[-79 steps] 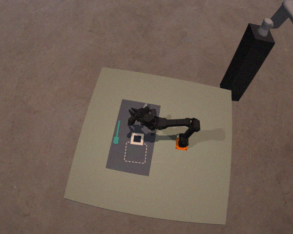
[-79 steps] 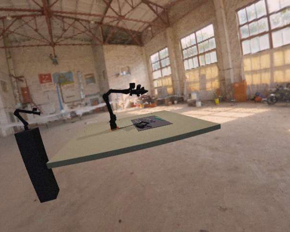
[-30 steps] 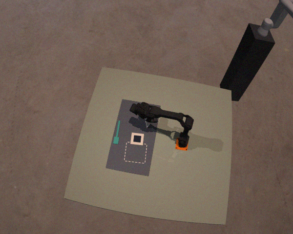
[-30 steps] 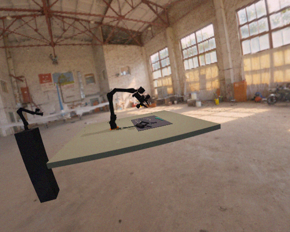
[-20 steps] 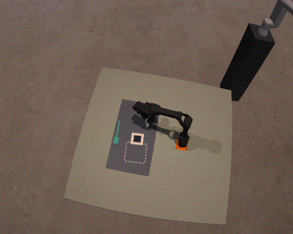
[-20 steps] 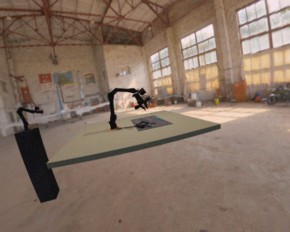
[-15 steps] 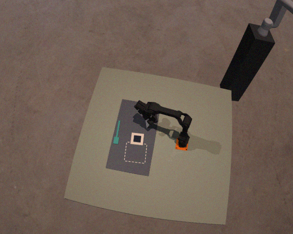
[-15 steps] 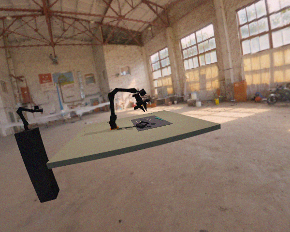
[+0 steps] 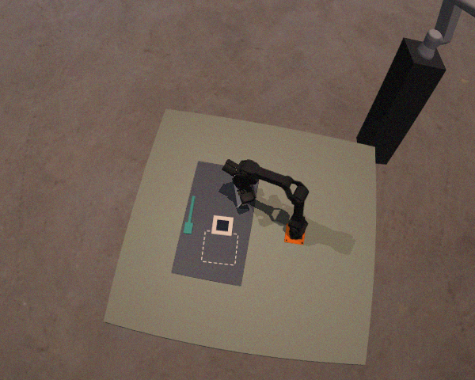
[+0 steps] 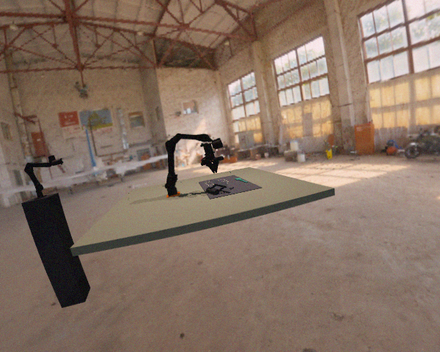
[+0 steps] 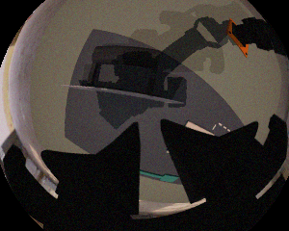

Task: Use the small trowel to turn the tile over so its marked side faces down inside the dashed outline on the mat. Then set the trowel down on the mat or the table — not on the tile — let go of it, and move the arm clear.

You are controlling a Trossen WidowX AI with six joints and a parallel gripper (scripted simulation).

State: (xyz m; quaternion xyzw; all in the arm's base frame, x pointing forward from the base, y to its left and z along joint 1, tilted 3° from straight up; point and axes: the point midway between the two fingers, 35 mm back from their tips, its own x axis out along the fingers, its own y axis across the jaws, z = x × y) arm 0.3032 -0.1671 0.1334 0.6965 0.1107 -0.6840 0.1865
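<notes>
The dark grey mat is 140 mm below my gripper tip, 110 mm to the left of it and 100 mm ahead of it. Also, from my gripper tip: tile (140 mm to the left, 110 mm below, 70 mm ahead); then teal trowel (240 mm ahead, 120 mm to the left, 110 mm below).
</notes>
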